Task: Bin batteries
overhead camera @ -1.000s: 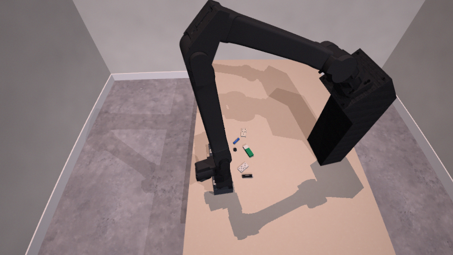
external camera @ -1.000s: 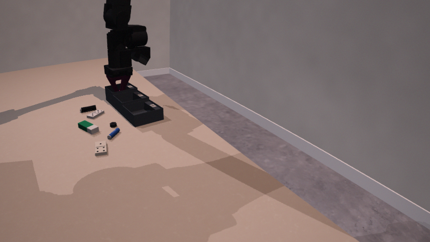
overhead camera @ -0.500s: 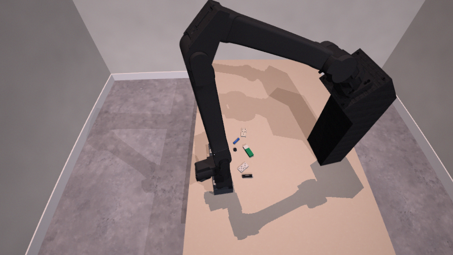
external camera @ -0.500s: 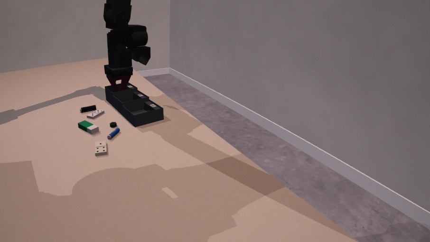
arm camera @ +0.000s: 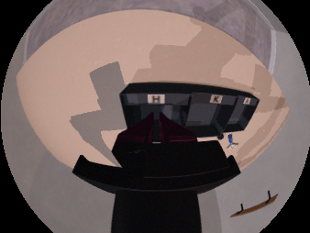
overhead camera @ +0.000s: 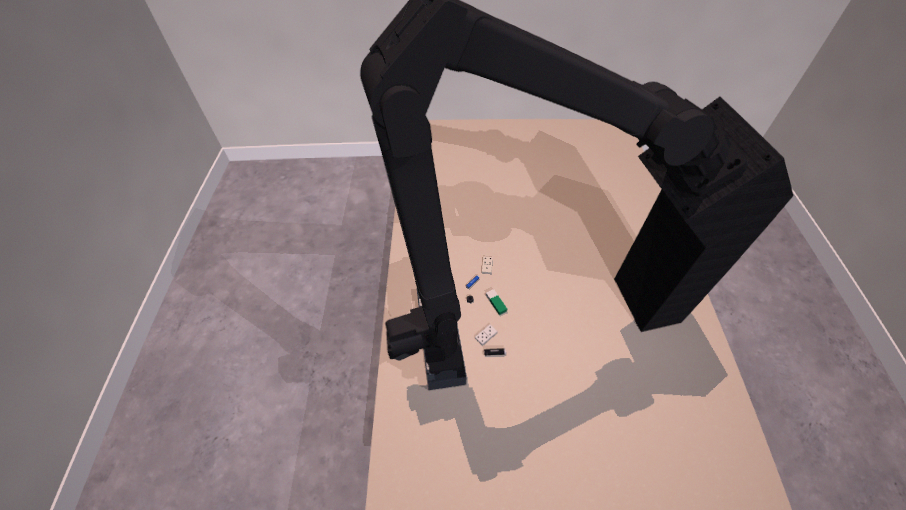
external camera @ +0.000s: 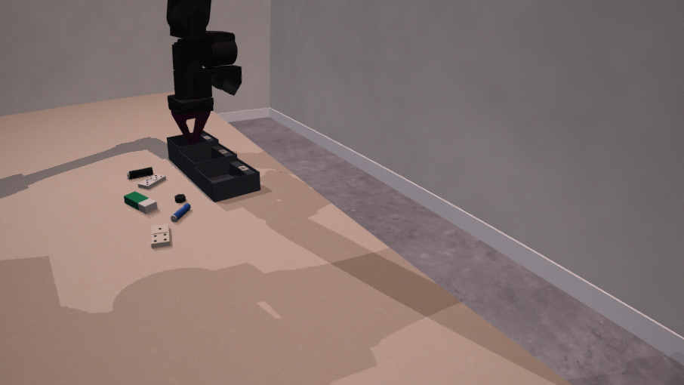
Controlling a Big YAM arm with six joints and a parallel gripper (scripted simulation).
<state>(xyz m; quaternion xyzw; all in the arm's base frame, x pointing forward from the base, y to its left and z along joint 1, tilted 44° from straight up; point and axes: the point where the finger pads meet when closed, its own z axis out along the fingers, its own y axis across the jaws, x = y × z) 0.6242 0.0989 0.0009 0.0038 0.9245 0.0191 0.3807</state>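
Now: the blue battery 10 cm behind my hand, 22 cm to the right of it and 3 cm below it. Also, from my hand: black button cell (9 cm behind, 17 cm to the right, 4 cm below); then three joined black bins (8 cm to the right, 2 cm below); then black battery (12 cm behind, 2 cm to the right, 3 cm below).
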